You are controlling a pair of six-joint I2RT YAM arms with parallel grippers.
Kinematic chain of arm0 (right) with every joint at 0, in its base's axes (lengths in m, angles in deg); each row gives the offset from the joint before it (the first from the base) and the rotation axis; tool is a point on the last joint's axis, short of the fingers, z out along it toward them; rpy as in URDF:
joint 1: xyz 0 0 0.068 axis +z
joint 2: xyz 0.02 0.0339 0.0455 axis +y
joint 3: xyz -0.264 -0.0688 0 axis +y
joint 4: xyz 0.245 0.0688 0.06 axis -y
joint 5: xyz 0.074 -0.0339 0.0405 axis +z
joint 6: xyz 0.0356 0 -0.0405 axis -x
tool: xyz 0 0 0 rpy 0 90 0
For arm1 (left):
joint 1: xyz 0 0 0.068 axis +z
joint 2: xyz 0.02 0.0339 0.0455 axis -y
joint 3: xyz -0.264 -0.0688 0 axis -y
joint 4: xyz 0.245 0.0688 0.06 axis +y
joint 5: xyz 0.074 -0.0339 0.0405 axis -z
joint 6: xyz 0.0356 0 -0.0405 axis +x
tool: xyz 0 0 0 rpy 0 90 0
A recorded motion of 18 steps. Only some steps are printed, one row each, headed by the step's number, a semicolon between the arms.
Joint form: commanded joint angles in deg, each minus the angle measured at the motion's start. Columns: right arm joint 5, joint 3, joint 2, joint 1, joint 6, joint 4; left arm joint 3, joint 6, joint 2, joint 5, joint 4, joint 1.
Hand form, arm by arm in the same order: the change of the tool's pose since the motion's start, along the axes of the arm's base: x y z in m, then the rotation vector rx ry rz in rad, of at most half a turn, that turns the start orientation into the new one. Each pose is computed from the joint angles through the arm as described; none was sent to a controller.
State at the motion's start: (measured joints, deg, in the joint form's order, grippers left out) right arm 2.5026 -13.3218 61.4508 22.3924 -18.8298 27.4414; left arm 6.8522 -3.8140 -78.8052 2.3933 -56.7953 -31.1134
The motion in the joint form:
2: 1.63 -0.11 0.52 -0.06 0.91 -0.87; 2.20 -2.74 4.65 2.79 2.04 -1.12
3: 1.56 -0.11 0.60 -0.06 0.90 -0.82; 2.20 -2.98 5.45 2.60 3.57 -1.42
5: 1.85 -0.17 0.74 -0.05 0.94 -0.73; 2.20 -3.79 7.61 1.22 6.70 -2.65
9: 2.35 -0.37 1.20 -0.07 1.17 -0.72; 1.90 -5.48 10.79 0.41 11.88 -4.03
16: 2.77 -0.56 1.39 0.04 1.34 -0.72; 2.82 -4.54 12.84 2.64 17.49 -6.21
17: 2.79 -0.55 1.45 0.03 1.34 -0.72; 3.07 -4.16 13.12 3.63 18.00 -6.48
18: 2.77 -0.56 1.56 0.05 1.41 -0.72; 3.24 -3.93 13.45 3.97 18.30 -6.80
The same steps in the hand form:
2: -0.0002 0.0008 -0.0026 -0.0122 0.0181 0.0312; 0.0018 -0.0079 0.0214 -0.0912 -0.0386 -0.0565
3: -0.0001 0.0008 -0.0028 -0.0127 0.0185 0.0300; 0.0003 -0.0082 0.0212 -0.0875 -0.0255 -0.0572
5: 0.0002 0.0011 -0.0027 -0.0115 0.0187 0.0352; -0.0039 -0.0099 0.0225 -0.0857 -0.0057 -0.0514
9: 0.0010 0.0017 -0.0031 -0.0135 0.0223 0.0444; -0.0109 -0.0104 0.0218 -0.0843 0.0433 -0.0529
16: 0.0015 0.0026 -0.0027 -0.0134 0.0220 0.0542; -0.0173 -0.0171 0.0226 -0.0526 0.0806 -0.1307
17: 0.0015 0.0026 -0.0030 -0.0137 0.0232 0.0544; -0.0180 -0.0186 0.0239 -0.0512 0.0797 -0.1538
18: 0.0016 0.0027 -0.0033 -0.0155 0.0243 0.0549; -0.0187 -0.0197 0.0253 -0.0511 0.0756 -0.1664

